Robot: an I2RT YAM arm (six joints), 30 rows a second.
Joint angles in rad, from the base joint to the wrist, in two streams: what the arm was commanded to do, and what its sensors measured. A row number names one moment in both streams.
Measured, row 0:
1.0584, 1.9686, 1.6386, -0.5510, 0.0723, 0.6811
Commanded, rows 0 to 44:
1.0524, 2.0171, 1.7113, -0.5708, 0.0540, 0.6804
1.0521, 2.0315, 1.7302, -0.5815, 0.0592, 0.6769
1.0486, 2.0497, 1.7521, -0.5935, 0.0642, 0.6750
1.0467, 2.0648, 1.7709, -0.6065, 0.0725, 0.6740
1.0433, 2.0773, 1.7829, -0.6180, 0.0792, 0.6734
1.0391, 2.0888, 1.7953, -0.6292, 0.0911, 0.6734
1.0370, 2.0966, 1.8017, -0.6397, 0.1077, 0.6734
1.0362, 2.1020, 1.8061, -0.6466, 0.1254, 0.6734
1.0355, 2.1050, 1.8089, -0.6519, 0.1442, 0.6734
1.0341, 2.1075, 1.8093, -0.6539, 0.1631, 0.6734
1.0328, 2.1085, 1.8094, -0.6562, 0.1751, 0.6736
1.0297, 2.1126, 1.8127, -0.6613, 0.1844, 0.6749
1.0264, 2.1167, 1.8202, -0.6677, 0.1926, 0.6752
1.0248, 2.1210, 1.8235, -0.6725, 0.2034, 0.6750
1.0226, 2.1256, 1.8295, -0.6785, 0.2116, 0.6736
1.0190, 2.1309, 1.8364, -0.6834, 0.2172, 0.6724
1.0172, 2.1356, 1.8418, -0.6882, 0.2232, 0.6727
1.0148, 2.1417, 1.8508, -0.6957, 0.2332, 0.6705
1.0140, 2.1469, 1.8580, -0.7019, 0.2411, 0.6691
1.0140, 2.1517, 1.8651, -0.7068, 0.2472, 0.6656
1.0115, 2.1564, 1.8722, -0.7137, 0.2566, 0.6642
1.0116, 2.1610, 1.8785, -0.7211, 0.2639, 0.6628
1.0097, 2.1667, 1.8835, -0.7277, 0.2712, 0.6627
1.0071, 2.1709, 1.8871, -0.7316, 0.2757, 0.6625
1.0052, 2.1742, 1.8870, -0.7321, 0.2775, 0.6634
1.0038, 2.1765, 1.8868, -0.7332, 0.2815, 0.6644
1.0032, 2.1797, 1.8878, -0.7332, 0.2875, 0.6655
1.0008, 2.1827, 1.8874, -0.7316, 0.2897, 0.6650
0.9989, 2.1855, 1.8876, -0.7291, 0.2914, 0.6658
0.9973, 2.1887, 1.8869, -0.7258, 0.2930, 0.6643
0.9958, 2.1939, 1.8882, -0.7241, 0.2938, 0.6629
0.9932, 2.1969, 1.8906, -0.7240, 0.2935, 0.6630
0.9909, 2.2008, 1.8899, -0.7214, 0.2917, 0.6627
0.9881, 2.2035, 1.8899, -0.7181, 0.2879, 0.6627
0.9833, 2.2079, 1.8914, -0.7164, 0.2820, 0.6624
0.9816, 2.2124, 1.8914, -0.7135, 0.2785, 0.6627
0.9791, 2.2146, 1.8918, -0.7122, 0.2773, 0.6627
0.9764, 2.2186, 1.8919, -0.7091, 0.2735, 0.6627
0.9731, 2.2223, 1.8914, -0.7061, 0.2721, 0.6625
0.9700, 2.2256, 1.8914, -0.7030, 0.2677, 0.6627
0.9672, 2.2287, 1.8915, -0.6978, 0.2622, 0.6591
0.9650, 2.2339, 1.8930, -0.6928, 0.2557, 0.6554
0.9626, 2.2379, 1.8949, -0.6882, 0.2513, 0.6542
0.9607, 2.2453, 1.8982, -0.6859, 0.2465, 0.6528
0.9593, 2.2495, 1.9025, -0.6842, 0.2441, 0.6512
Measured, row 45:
0.9680, 2.2318, 1.8599, -0.7033, 0.2508, 0.6540
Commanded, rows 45 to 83:
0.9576, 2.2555, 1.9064, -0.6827, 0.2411, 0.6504
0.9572, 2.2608, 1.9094, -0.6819, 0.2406, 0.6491
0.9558, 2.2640, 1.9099, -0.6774, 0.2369, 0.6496
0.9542, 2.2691, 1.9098, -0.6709, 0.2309, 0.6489
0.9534, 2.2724, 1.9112, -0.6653, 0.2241, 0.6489
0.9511, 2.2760, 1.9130, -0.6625, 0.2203, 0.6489
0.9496, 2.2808, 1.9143, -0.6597, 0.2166, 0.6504
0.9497, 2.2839, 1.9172, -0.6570, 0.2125, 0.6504
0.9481, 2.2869, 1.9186, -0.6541, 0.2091, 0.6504
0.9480, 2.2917, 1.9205, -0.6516, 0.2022, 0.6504
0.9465, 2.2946, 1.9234, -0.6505, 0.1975, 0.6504
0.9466, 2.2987, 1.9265, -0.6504, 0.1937, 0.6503
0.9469, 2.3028, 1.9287, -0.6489, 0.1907, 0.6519
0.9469, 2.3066, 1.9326, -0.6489, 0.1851, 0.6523
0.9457, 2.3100, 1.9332, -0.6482, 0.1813, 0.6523
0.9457, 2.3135, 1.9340, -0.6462, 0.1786, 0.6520
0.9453, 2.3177, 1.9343, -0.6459, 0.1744, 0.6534
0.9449, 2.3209, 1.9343, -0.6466, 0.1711, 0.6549
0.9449, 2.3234, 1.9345, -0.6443, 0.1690, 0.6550
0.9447, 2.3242, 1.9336, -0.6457, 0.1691, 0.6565
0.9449, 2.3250, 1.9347, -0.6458, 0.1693, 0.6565
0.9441, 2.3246, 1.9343, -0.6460, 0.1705, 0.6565
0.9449, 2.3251, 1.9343, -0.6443, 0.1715, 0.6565
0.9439, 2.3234, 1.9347, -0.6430, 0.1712, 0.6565
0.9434, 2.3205, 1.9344, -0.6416, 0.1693, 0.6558
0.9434, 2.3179, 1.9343, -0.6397, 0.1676, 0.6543
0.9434, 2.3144, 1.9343, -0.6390, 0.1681, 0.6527
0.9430, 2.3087, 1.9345, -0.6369, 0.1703, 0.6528
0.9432, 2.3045, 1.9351, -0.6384, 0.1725, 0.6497
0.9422, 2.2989, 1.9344, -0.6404, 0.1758, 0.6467
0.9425, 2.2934, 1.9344, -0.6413, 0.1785, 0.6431
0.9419, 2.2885, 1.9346, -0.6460, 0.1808, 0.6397
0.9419, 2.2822, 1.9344, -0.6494, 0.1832, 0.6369
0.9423, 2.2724, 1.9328, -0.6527, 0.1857, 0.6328
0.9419, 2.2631, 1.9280, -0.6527, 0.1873, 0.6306
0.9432, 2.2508, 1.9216, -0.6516, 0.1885, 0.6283
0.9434, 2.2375, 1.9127, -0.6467, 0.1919, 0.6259
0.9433, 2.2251, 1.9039, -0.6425, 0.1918, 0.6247
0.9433, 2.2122, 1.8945, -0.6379, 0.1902, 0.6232
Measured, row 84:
0.9508, 2.2990, 1.9026, -0.6552, 0.1825, 0.6350
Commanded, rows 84 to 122:
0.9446, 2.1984, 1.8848, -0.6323, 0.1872, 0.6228
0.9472, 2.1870, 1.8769, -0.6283, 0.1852, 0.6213
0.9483, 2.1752, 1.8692, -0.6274, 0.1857, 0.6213
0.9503, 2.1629, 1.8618, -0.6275, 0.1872, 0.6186
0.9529, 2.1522, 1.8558, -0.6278, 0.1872, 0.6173
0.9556, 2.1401, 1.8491, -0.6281, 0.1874, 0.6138
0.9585, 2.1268, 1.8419, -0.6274, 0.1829, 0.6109
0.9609, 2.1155, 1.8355, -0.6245, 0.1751, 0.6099
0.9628, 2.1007, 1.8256, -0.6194, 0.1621, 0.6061
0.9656, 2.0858, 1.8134, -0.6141, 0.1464, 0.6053
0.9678, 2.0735, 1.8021, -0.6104, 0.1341, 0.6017
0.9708, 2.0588, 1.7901, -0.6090, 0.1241, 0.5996
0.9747, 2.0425, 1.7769, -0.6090, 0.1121, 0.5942
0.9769, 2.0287, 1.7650, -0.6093, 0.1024, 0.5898
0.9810, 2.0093, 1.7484, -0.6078, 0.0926, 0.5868
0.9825, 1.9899, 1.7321, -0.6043, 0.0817, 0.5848
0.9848, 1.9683, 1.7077, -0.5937, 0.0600, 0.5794
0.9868, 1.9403, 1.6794, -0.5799, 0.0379, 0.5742
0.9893, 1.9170, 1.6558, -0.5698, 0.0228, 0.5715
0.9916, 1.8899, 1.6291, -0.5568, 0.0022, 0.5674
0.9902, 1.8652, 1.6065, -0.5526, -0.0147, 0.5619
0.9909, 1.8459, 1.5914, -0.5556, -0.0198, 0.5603
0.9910, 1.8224, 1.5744, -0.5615, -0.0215, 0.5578
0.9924, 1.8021, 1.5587, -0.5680, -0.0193, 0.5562
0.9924, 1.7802, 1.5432, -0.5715, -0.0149, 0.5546
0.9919, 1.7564, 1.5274, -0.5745, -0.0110, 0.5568
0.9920, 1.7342, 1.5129, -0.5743, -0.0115, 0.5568
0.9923, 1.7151, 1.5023, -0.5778, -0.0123, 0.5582
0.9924, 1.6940, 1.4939, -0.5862, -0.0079, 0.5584
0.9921, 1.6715, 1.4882, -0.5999, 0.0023, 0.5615
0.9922, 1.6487, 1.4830, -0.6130, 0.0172, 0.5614
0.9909, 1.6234, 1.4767, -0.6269, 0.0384, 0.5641
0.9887, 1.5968, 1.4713, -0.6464, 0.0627, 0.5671
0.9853, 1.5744, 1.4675, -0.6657, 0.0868, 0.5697
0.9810, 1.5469, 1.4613, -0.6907, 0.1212, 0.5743
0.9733, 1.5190, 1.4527, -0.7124, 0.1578, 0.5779
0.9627, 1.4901, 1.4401, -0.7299, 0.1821, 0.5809
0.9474, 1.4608, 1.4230, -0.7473, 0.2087, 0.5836
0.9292, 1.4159, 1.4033, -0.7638, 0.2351, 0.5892
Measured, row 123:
0.9688, 1.5078, 1.4353, -0.6807, 0.1059, 0.5705
